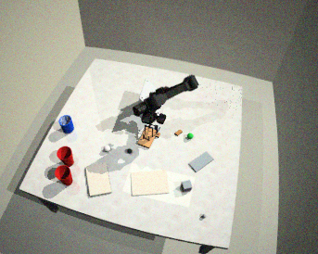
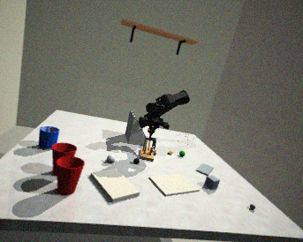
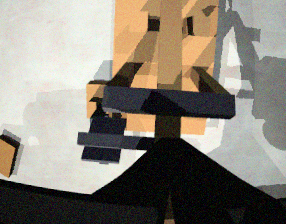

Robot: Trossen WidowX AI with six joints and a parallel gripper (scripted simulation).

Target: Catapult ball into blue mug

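Right now my gripper tip is 10 mm short of the wooden catapult, 20 mm to the right of it and 50 mm above it. Round my gripper tip: orange block 40 mm behind, 190 mm to the left, 120 mm below; then green ball 10 mm behind, 260 mm to the left, 100 mm below; then black ball 150 mm ahead, 110 mm to the right, 110 mm below.
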